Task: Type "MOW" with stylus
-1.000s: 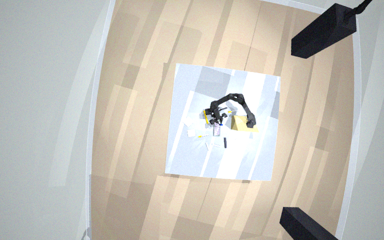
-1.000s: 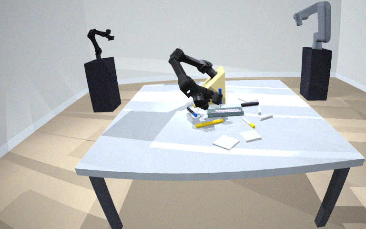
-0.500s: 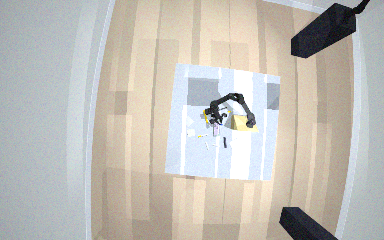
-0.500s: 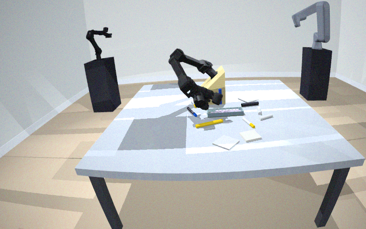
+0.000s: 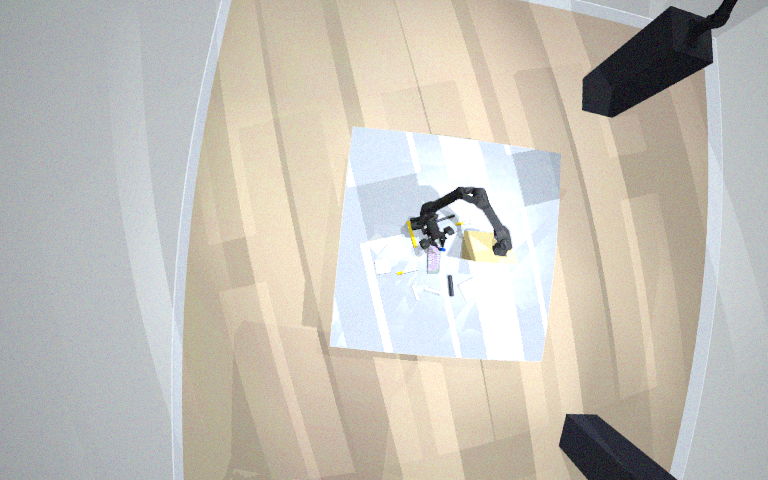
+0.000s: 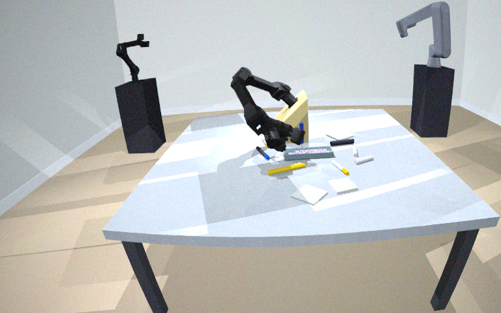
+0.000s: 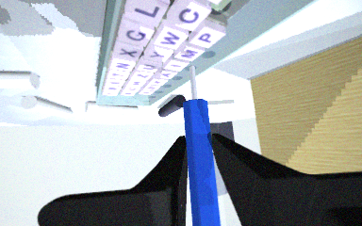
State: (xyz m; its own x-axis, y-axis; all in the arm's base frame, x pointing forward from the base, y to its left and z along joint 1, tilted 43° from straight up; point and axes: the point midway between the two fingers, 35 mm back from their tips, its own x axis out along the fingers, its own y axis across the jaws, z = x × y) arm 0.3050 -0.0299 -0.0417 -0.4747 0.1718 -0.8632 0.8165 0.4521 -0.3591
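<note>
Right now the dark grey pen is 20 cm to the left of my gripper tip, 10 cm behind it and 7 cm below it. From my gripper tip the other things lie so: blue stylus (1 cm below); yellow marker (16 cm ahead, 7 cm below, 6 cm to the right); blue-tipped pen (16 cm to the right, 7 cm below, 1 cm ahead).
</note>
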